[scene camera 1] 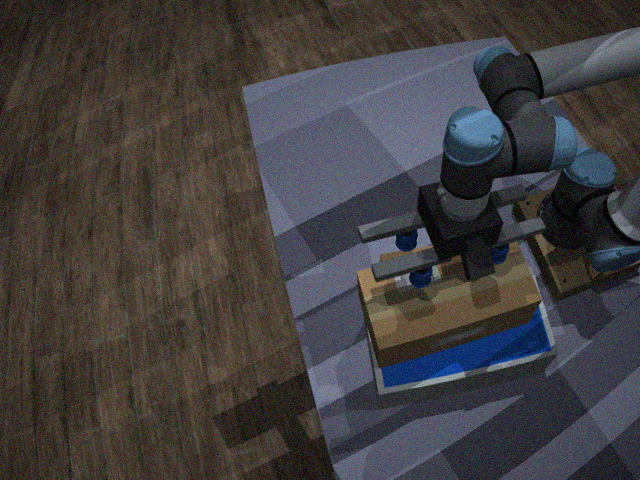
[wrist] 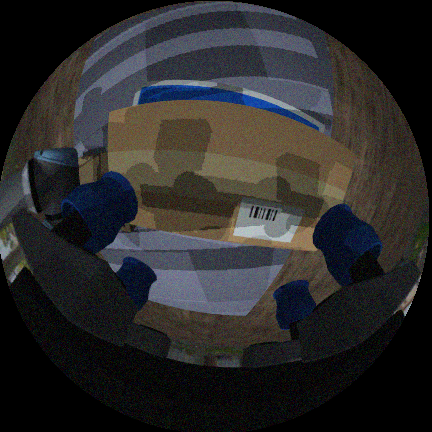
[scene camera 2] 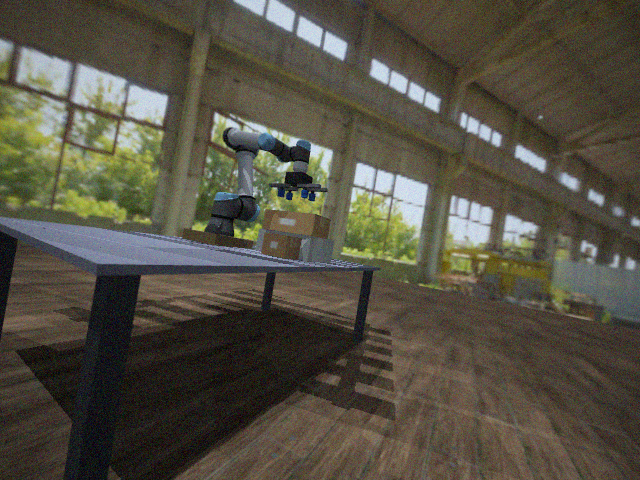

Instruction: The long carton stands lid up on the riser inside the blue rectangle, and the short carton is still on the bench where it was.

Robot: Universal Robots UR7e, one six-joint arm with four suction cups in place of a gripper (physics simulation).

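Frame: origin at the arm's base, x left, y ahead, z down, level; millimetres.
Seen in the pictures: hand, tool point: (wrist: 221,260) (scene camera 2: 296,198); arm's base, link origin: (scene camera 1: 564,222) (scene camera 2: 219,234).
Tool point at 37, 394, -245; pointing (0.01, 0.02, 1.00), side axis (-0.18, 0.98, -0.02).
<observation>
Pixels of each thing's top centre, then the offset from my tool point to it, as dx, dy, dz. Level surfaces: height alone.
- long carton, top centre: (wrist: 231,180) (scene camera 1: 452,286) (scene camera 2: 297,214) +31, +9, +74
- grey riser, top centre: (wrist: 219,138) (scene camera 1: 462,327) (scene camera 2: 296,234) +78, -2, +177
- blue rectangle, top centre: (wrist: 219,138) (scene camera 1: 462,327) +78, -2, +177
- short carton, top centre: (scene camera 2: 283,235) -81, +2, +194
- bench, surface height: dz +297
The long carton (scene camera 1: 454,310) (scene camera 2: 297,222) (wrist: 235,130) lies level on the grey riser (scene camera 1: 467,373) (scene camera 2: 317,250), its broad face with a lighter band and barcode label upward. The blue rectangle (scene camera 1: 465,356) (wrist: 200,93) shows along one long side of it; the carton hides the rest and its far border. The short carton (scene camera 2: 280,245) stands on the bench against the riser, under the long carton's overhanging side; a strip of it (scene camera 1: 392,255) shows behind the long carton. My gripper (scene camera 1: 459,258) (scene camera 2: 296,194) (wrist: 220,260) is open, its four blue cups hanging above the long carton, touching nothing.
The bench (scene camera 1: 320,144) (scene camera 2: 155,253) ends on the left in scene camera 1, with wooden floor beyond. The arm's base stands on a wooden plate (scene camera 1: 566,279) (scene camera 2: 196,235) close beside the riser. The arm reaches over the bench from the right in scene camera 1.
</observation>
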